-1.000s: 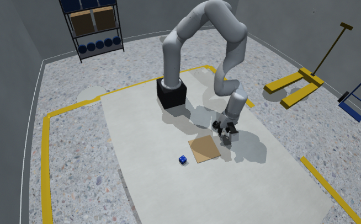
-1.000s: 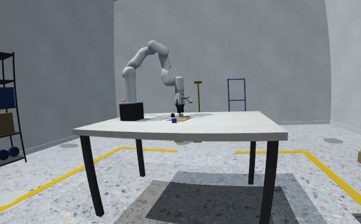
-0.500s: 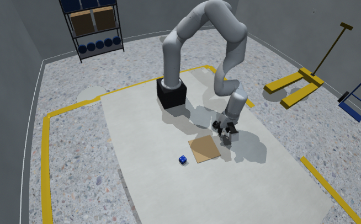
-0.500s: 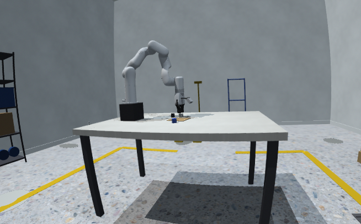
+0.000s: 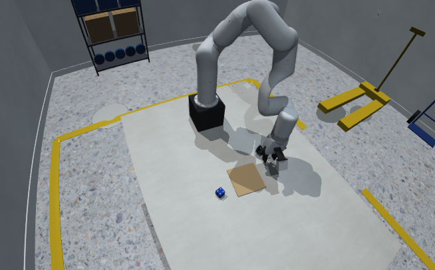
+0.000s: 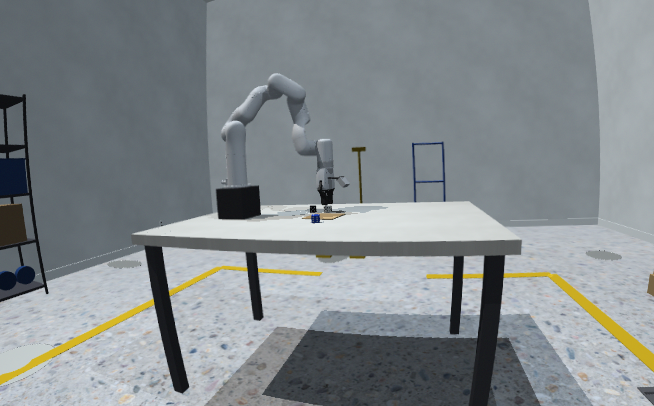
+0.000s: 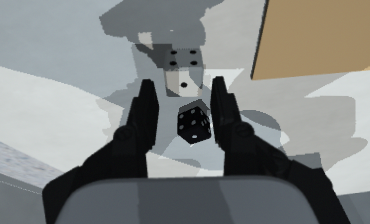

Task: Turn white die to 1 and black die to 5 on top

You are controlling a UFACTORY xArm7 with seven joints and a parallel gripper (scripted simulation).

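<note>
Right now my hand is 4 cm above the white die. Round my hand: black die 7 cm behind, 1 cm to the left, 4 cm below; blue die 1 cm ahead, 28 cm to the right, 4 cm below; tan mat 1 cm ahead, 14 cm to the right, 5 cm below.
</note>
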